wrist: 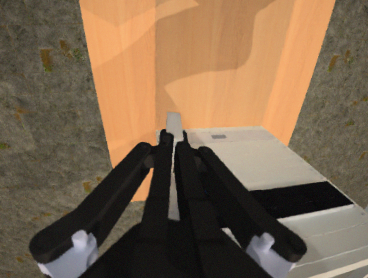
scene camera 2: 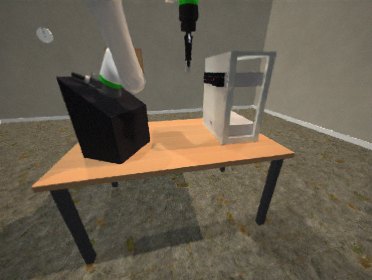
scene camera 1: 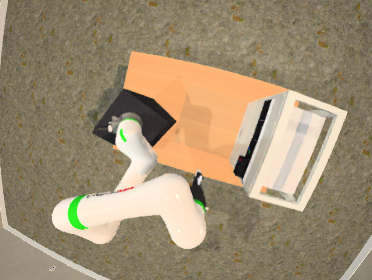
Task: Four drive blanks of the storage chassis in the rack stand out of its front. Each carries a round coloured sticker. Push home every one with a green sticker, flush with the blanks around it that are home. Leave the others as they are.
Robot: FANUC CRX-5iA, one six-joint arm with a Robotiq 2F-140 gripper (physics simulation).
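The rack [scene camera 1: 272,145] [scene camera 2: 214,107] [wrist: 240,157] stands at the right end of the table, with the black front of the storage chassis [scene camera 1: 260,131] [scene camera 2: 214,79] [wrist: 305,198] in its upper part. At the near end of the chassis, black blanks [scene camera 1: 241,166] stand out of the front, with tiny red and blue specks beside them; single stickers and depths are too small to tell. My gripper [scene camera 1: 199,175] [scene camera 2: 188,66] [wrist: 172,122] is shut and empty, pointing down with a pale tip. It hangs in the air, apart from the rack's front. In the wrist view it hides part of the chassis, and no stickers show.
The wooden table [scene camera 1: 210,75] [scene camera 2: 175,157] [wrist: 125,90] carries the rack and, at its left end, a black angled pedestal [scene camera 1: 157,117] [scene camera 2: 102,125] that bears the arm's base. The white arm [scene camera 1: 145,202] [scene camera 2: 120,45] bends beside the table's edge.
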